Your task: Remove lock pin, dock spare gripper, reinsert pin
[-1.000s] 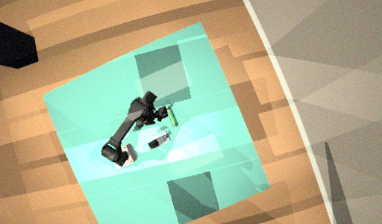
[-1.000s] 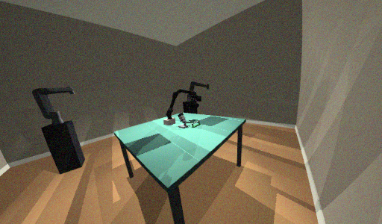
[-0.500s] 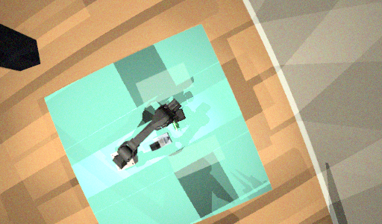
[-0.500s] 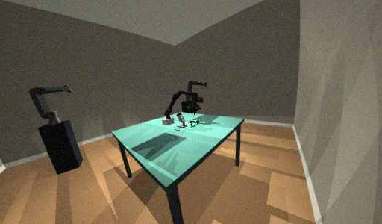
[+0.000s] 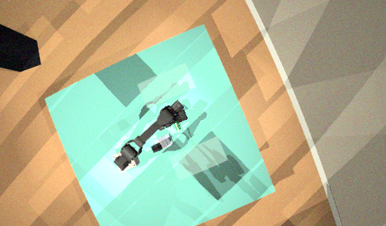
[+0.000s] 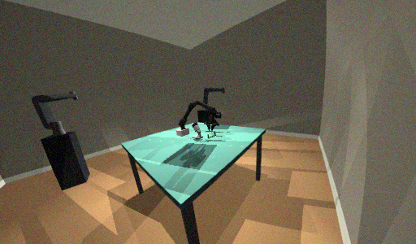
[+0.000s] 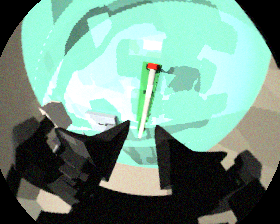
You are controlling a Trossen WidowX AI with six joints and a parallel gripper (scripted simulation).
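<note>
Right now the green bar is 5 cm below my gripper tip and 1 cm to the left of it. Round my gripper tip: spare gripper (11 cm to the right, 11 cm behind, 5 cm above); grey mount (11 cm to the right, 10 cm behind, 2 cm below).
</note>
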